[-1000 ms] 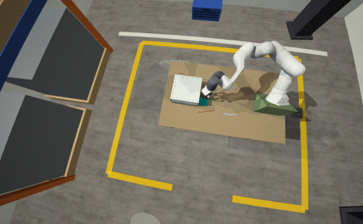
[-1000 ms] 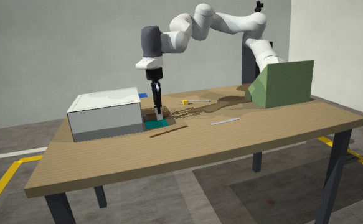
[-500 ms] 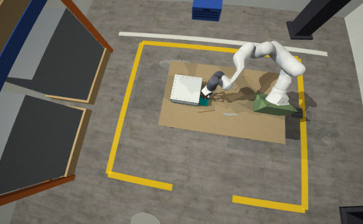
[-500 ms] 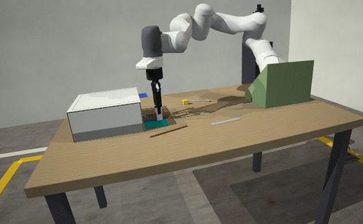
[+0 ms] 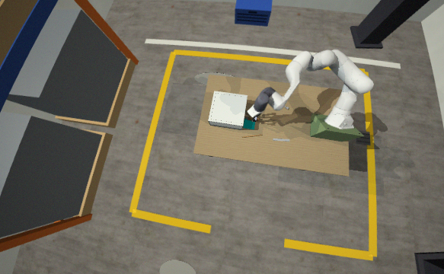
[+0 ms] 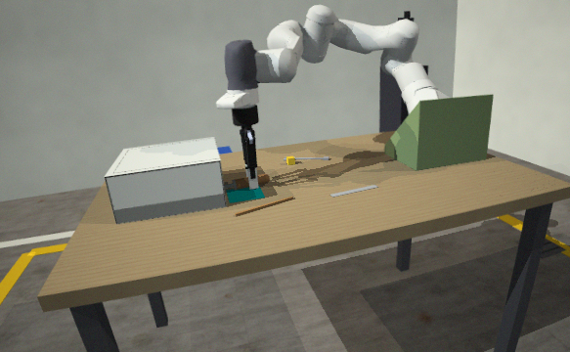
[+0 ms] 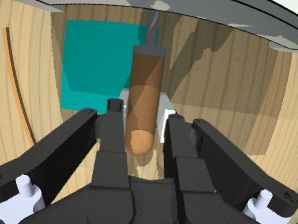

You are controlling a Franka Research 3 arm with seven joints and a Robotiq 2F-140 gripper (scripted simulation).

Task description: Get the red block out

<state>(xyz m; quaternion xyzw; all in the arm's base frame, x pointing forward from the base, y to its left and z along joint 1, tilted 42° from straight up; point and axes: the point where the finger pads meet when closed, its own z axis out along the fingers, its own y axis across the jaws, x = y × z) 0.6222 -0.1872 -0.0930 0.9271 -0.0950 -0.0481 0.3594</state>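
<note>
Now: the teal square 40 mm ahead of my hand, 40 mm to the left of it and 40 mm below it. Round my hand: thin wooden stick 20 mm ahead, 160 mm to the left, 30 mm below; then red block 220 mm ahead, 20 mm below; then hook tool 130 mm ahead, 20 mm to the left, 20 mm below.
</note>
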